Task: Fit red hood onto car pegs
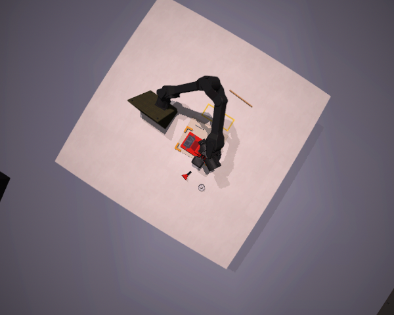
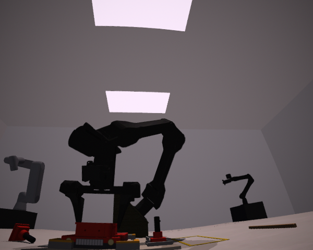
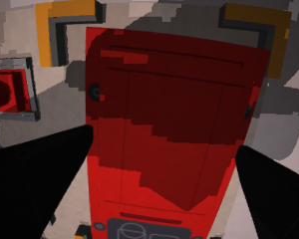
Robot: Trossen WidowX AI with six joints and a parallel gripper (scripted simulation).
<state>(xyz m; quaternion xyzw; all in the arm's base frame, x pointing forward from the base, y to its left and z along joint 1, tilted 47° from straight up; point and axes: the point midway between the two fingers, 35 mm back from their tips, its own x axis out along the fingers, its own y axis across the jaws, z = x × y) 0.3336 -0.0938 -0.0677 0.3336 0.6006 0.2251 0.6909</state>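
The red hood is right at my gripper tip. Round my gripper tip: grey holder: 13 cm to the left, 2 cm ahead; then wooden stick: 40 cm to the left, 4 cm below, 4 cm ahead; then grey engine block: 1 cm below.
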